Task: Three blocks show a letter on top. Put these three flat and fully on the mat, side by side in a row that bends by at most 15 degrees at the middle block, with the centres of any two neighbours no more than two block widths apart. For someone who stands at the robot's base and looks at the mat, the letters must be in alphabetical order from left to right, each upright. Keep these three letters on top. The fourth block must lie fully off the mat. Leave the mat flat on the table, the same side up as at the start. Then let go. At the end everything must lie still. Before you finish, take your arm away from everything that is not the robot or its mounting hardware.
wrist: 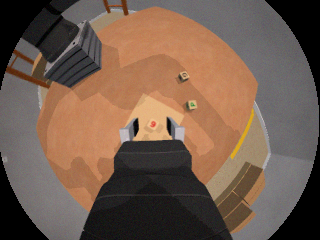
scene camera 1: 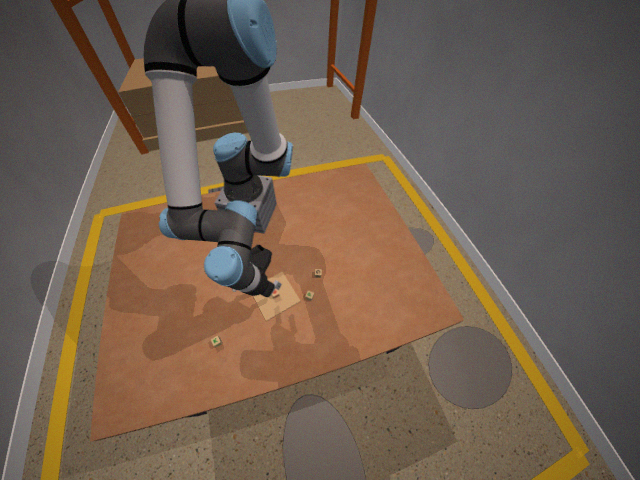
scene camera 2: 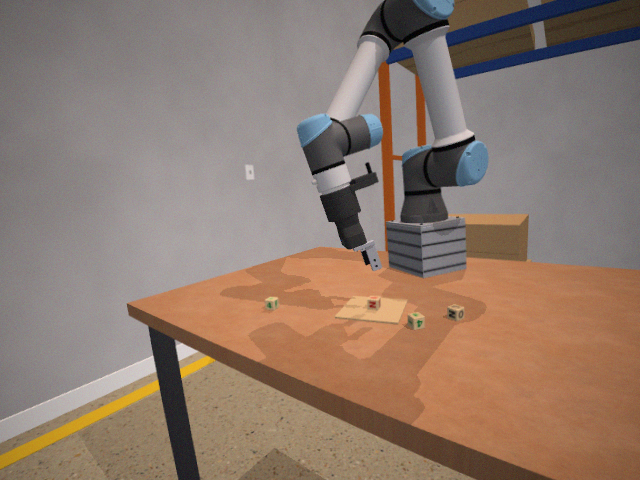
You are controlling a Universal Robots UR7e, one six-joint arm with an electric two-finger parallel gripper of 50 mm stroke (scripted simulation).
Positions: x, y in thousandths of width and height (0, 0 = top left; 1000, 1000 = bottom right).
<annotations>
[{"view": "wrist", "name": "gripper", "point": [477, 515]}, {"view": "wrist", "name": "tan mat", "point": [461, 448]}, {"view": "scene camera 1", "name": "tan mat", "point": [423, 641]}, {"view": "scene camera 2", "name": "gripper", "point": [584, 555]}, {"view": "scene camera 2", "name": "tan mat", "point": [612, 647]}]
</annotations>
